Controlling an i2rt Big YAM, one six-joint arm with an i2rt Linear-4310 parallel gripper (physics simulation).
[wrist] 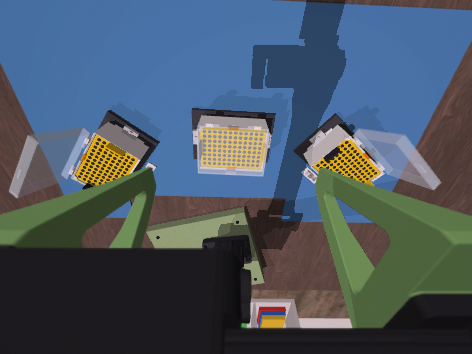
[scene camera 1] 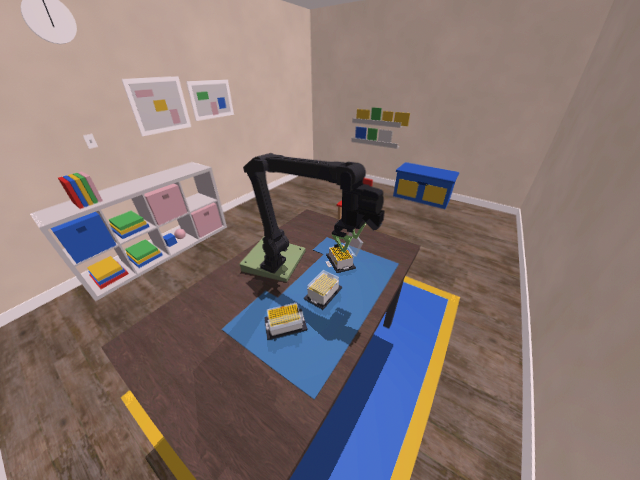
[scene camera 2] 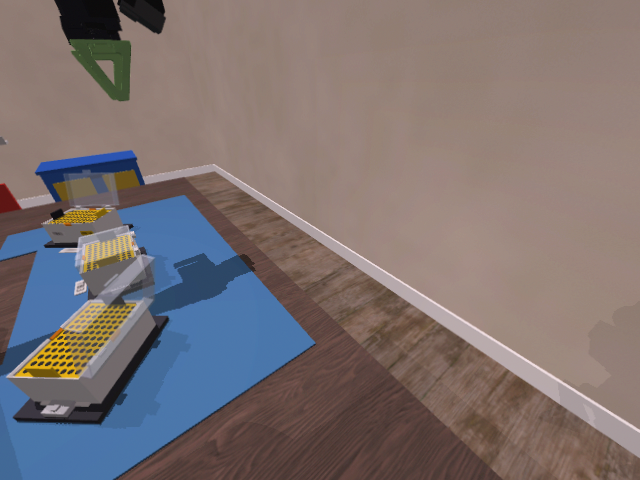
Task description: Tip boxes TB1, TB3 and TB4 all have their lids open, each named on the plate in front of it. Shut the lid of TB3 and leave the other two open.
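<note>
TB3 is the middle box; its clear lid lies over the yellow rack and looks down, though a small gap could not be told. TB1 is the far box in the scene views, left in the wrist view; its clear lid stands open. TB4 is the near box, right in the wrist view; its clear lid is open outward. The plates' names are unreadable. My gripper is open and empty, high above the mat, apart from all boxes.
The boxes stand on dark bases on a blue mat. The arm's green base plate lies beside the mat on the brown table. The arm's shadow falls across the mat.
</note>
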